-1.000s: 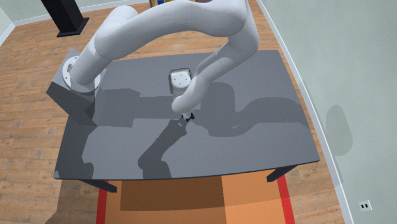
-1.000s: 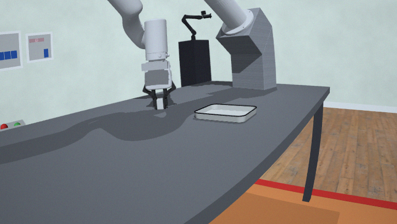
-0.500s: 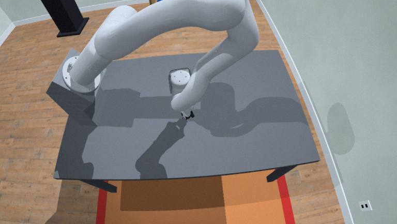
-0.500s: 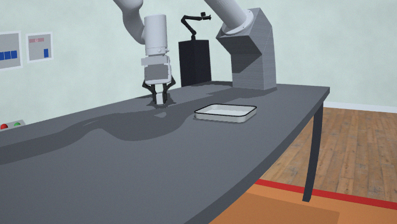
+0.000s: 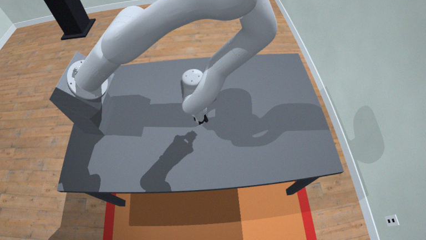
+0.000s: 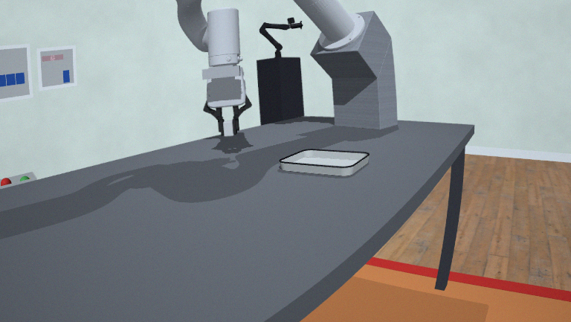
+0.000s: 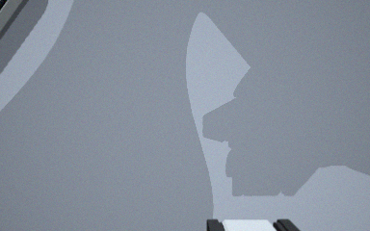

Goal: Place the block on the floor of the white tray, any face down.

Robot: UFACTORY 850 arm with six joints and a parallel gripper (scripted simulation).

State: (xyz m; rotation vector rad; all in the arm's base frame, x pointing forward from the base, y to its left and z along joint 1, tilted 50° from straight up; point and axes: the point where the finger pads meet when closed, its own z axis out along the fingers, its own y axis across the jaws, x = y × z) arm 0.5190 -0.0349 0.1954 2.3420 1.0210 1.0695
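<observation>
Right now my hand is 40 mm past the white tray, 270 mm to the right of it and 70 mm above it. The rest, counted from my hand: white block (10 mm below).
</observation>
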